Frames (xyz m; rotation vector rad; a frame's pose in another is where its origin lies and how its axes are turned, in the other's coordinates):
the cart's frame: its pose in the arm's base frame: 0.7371 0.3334 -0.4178 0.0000 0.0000 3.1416
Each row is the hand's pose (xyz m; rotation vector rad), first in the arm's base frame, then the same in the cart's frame.
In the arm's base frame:
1: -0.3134 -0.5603 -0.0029 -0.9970 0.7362 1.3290
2: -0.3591 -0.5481 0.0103 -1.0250 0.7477 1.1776
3: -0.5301 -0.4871 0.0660 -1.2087 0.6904 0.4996
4: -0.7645 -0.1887 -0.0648 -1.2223 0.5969 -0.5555
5: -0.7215 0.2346 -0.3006 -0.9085 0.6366 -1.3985
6: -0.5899 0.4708 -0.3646 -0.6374 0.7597 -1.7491
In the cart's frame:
1: 1.0505 0.8937 0.4149 0.7478 1.0127 -1.4391
2: 1.0962 0.8815 0.4281 0.7892 1.0819 -1.5556
3: 1.2672 0.8205 0.4838 0.8666 1.5171 -2.0352
4: 1.5016 0.5221 0.3530 -0.7401 -1.5156 2.0168
5: 1.4586 0.0988 0.1172 -0.6411 -0.9149 1.4486
6: 1.3270 -0.1374 0.0532 -0.7013 -0.5884 1.1778

